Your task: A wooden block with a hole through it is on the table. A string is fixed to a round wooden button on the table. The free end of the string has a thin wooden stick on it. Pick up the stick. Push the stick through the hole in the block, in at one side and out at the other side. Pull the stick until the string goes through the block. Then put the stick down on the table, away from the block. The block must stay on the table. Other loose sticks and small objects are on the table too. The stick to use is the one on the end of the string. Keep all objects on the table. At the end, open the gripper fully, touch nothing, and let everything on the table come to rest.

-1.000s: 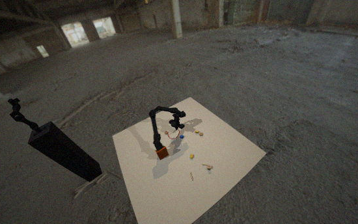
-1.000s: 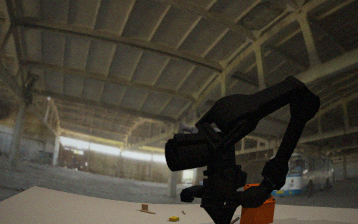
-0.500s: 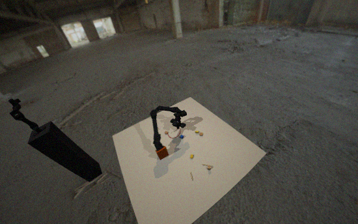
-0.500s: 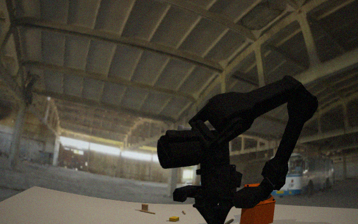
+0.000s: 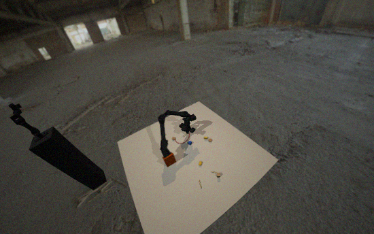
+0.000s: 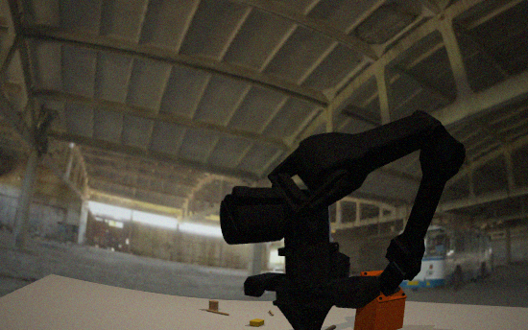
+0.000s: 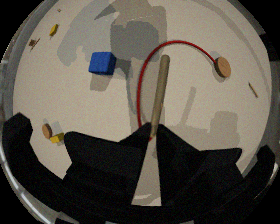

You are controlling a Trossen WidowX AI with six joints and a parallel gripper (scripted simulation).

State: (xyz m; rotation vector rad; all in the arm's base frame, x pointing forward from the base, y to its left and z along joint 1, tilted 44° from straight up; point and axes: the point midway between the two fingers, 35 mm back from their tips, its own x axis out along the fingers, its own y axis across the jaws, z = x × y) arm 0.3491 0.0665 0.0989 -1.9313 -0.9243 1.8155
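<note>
Right now my gripper tip is 50 mm past the blue block, 90 mm to the left of it and 40 mm above it. Round my gripper tip: yellow block: 140 mm behind, 350 mm to the right, 50 mm below; small wooden block: 110 mm behind, 550 mm to the right, 40 mm below.
</note>
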